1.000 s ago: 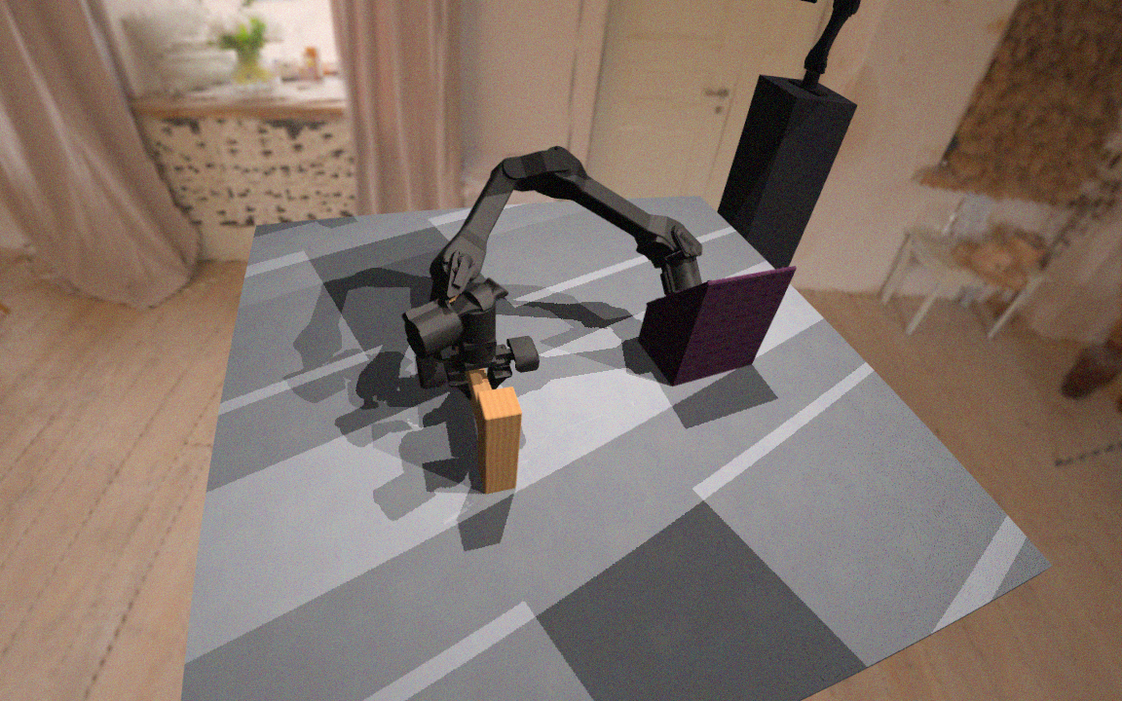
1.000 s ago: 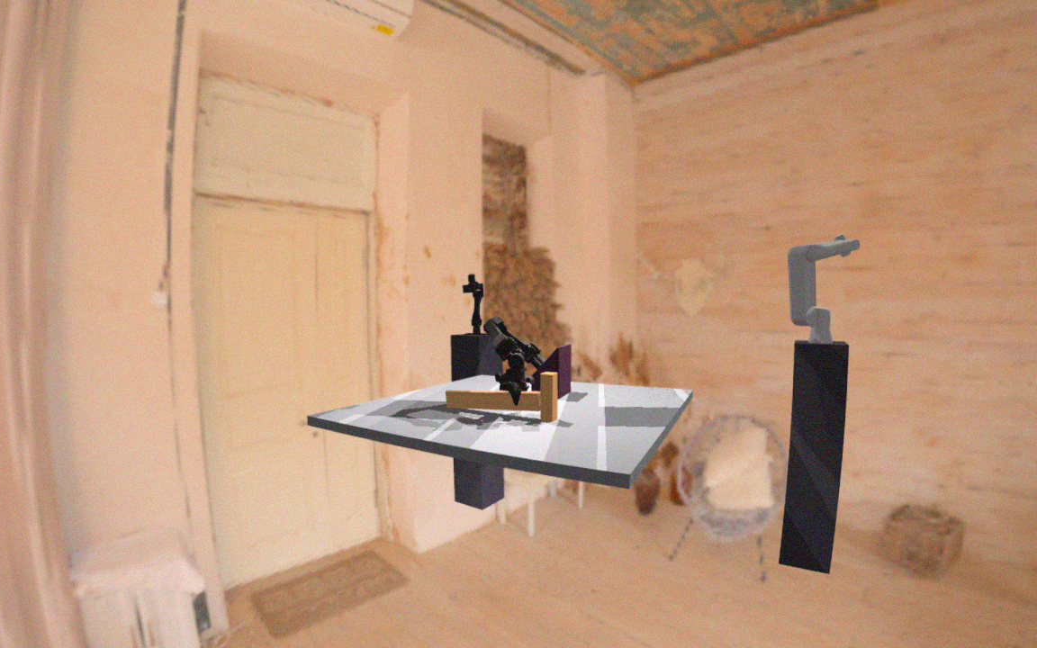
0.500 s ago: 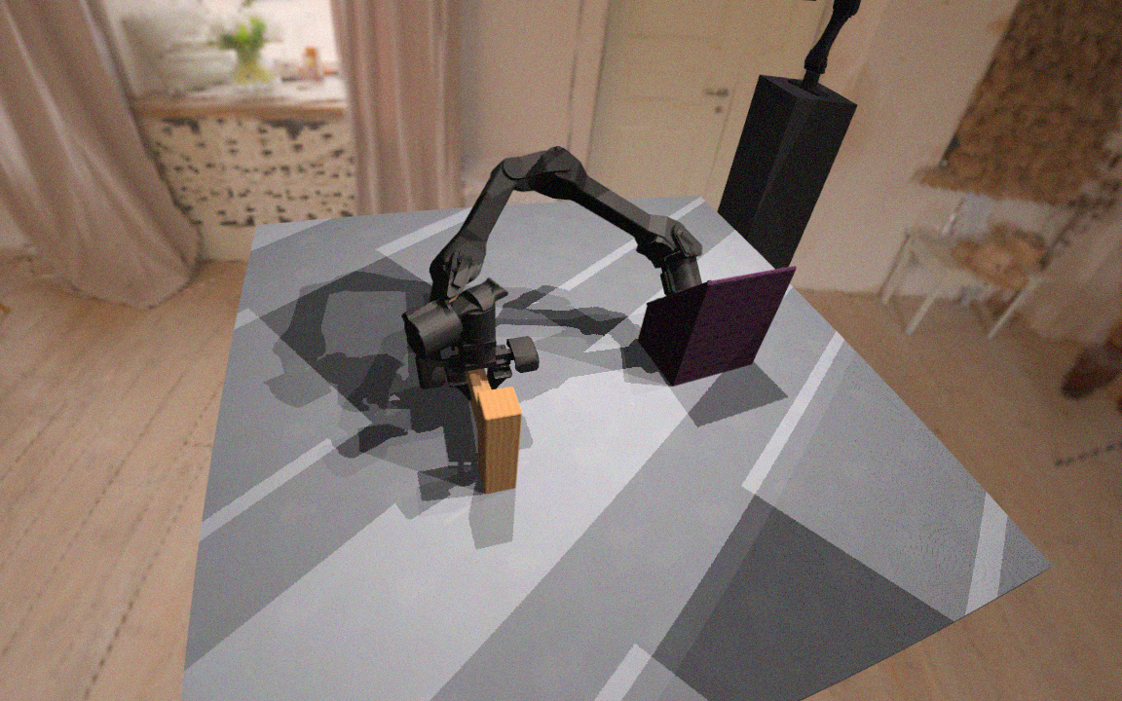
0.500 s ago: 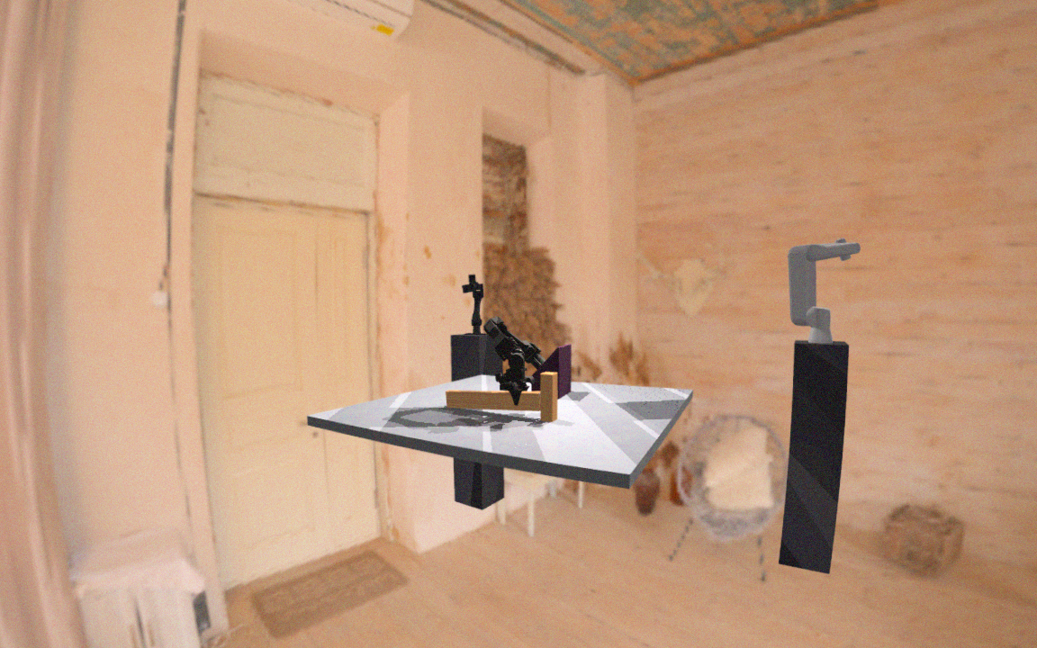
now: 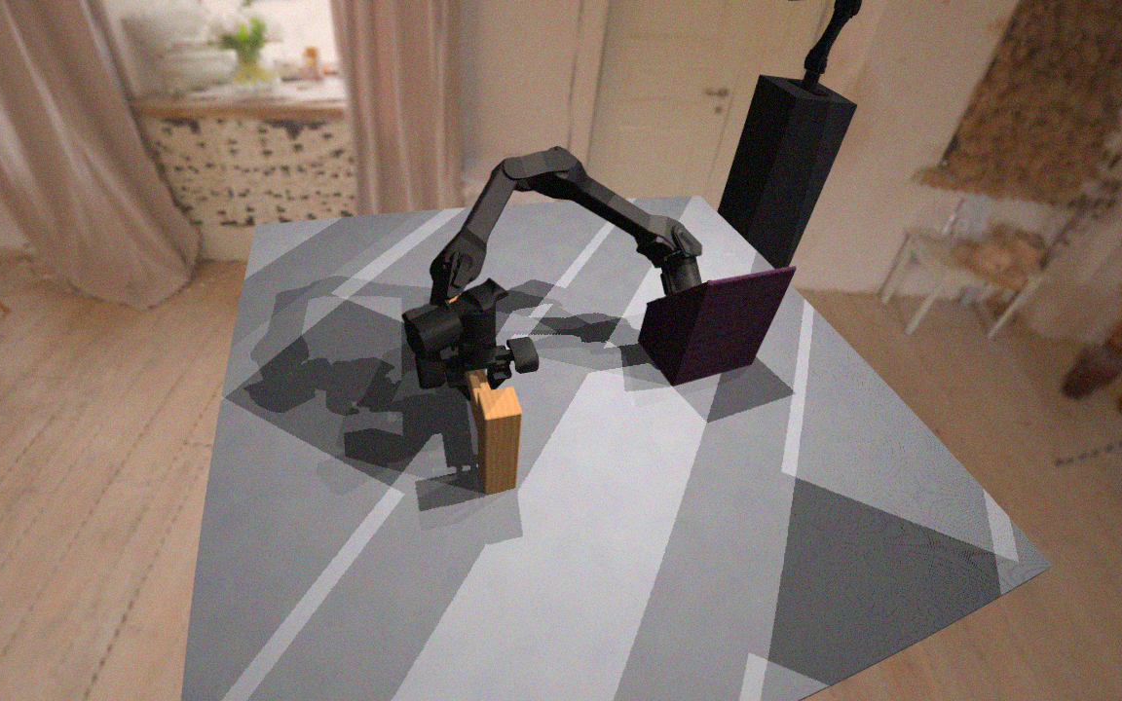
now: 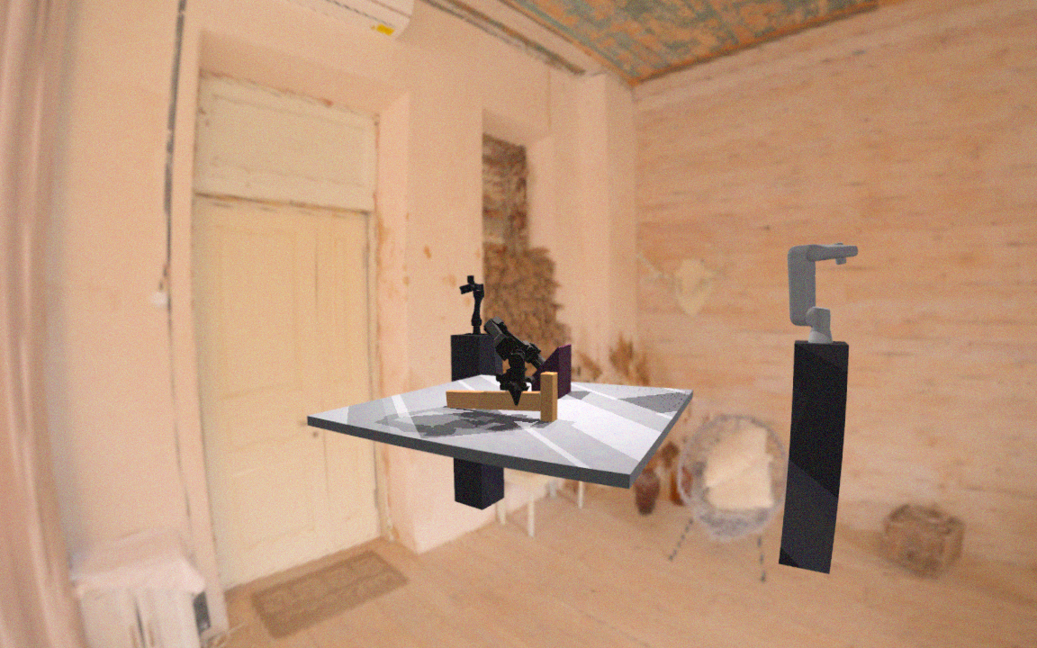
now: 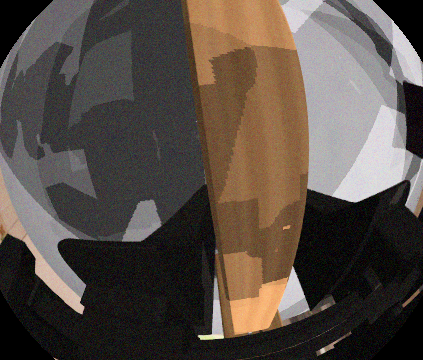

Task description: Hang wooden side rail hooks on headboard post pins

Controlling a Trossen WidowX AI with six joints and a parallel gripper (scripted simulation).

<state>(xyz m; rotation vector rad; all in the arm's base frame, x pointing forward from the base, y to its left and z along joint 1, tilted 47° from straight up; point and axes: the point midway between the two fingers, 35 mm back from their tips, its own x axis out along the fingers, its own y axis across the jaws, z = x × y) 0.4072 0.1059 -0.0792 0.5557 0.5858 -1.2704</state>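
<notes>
Now: gripper tip 130 mm to the right of the wooden headboard post, 40 mm below it and 20 mm past it.
</notes>
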